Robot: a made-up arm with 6 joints. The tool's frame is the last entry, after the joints. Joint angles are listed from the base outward. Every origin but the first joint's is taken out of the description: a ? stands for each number. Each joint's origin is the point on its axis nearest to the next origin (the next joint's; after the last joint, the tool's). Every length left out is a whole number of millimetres.
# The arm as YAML. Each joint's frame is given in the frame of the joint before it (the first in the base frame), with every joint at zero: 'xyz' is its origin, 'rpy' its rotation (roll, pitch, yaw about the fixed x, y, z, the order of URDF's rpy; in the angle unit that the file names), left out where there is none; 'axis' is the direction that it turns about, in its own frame. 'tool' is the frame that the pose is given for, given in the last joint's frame.
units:
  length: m
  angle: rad
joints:
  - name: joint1
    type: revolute
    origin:
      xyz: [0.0, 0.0, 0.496]
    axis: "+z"
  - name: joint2
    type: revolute
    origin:
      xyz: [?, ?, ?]
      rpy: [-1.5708, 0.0, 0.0]
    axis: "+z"
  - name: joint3
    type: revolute
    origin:
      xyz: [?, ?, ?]
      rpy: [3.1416, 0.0, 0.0]
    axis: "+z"
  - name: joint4
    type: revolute
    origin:
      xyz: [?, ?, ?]
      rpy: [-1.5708, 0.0, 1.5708]
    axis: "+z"
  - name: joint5
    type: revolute
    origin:
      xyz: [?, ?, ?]
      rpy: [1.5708, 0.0, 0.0]
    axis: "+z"
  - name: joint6
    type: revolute
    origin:
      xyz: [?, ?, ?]
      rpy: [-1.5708, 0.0, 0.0]
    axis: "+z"
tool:
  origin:
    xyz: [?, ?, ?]
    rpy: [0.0, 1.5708, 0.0]
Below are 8 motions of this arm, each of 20 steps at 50 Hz.
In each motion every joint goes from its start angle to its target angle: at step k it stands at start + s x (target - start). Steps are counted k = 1, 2, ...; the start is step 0. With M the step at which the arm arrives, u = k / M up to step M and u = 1 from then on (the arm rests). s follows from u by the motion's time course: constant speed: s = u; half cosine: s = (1 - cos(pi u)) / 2; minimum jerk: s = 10 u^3 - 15 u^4 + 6 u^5.
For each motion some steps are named. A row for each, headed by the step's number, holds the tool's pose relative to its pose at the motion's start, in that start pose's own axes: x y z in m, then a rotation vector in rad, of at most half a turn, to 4 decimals.
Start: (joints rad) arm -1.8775 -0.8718 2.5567 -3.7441 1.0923 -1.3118
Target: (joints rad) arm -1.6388 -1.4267 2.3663 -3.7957 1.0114 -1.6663
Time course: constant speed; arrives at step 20
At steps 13, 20:
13: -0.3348 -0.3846 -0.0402 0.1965 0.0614 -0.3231
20: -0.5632 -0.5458 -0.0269 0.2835 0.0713 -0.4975

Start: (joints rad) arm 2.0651 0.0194 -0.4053 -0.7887 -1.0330 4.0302
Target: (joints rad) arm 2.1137 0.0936 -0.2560 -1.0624 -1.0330 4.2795
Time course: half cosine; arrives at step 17
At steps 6, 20:
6: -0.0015 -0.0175 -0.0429 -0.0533 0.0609 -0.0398
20: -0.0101 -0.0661 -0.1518 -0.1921 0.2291 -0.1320

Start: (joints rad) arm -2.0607 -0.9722 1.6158 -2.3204 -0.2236 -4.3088
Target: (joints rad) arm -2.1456 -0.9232 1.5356 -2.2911 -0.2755 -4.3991
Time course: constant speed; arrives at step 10
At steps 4, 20:
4: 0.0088 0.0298 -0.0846 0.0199 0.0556 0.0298
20: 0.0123 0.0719 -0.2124 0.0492 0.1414 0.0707

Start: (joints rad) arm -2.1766 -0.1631 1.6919 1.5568 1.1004 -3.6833
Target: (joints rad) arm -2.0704 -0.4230 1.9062 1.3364 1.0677 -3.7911
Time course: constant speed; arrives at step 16
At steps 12, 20:
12: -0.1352 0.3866 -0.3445 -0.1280 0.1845 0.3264
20: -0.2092 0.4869 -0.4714 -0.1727 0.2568 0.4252

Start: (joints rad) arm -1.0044 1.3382 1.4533 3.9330 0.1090 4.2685
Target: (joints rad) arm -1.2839 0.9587 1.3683 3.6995 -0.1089 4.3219
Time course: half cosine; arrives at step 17
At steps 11, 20:
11: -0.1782 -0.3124 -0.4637 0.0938 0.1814 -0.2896
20: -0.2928 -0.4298 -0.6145 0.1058 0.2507 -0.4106

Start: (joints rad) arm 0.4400 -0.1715 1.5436 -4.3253 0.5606 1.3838
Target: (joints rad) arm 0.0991 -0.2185 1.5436 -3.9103 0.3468 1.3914
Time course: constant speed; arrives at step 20
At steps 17, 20:
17: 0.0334 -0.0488 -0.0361 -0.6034 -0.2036 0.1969
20: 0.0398 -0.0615 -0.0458 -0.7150 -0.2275 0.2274

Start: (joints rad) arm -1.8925 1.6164 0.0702 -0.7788 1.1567 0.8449
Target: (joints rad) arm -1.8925 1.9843 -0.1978 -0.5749 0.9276 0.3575
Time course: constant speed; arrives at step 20
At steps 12, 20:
12: -0.1577 0.1317 -0.4599 0.0084 0.3298 0.2646
20: -0.3309 0.1448 -0.7434 0.0172 0.6076 0.3789

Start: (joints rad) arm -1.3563 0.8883 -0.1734 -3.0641 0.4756 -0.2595
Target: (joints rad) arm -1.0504 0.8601 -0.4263 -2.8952 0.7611 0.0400
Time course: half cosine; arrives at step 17
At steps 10, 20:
10: 0.0430 -0.1670 0.2316 -0.4837 -0.2979 0.1183
20: 0.0505 -0.2244 0.3669 -0.7532 -0.4712 0.1921

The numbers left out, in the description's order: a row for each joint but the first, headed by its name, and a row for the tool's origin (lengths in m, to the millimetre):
joint2: 0.101 0.0 0.0
joint3: 0.0 -0.816 0.0
joint4: 0.776 0.257 0.0
joint5: 0.0 0.0 0.0
joint6: 0.0 -0.267 0.0
tool: 0.0 0.0 0.0

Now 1 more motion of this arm.
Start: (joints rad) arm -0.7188 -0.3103 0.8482 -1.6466 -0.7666 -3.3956
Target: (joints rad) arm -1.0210 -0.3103 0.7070 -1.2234 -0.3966 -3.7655
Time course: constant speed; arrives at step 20
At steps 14, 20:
14: -0.0230 0.1214 -0.1575 -0.0752 0.4550 0.2196
20: -0.0564 0.1500 -0.2230 -0.1380 0.6450 0.2636

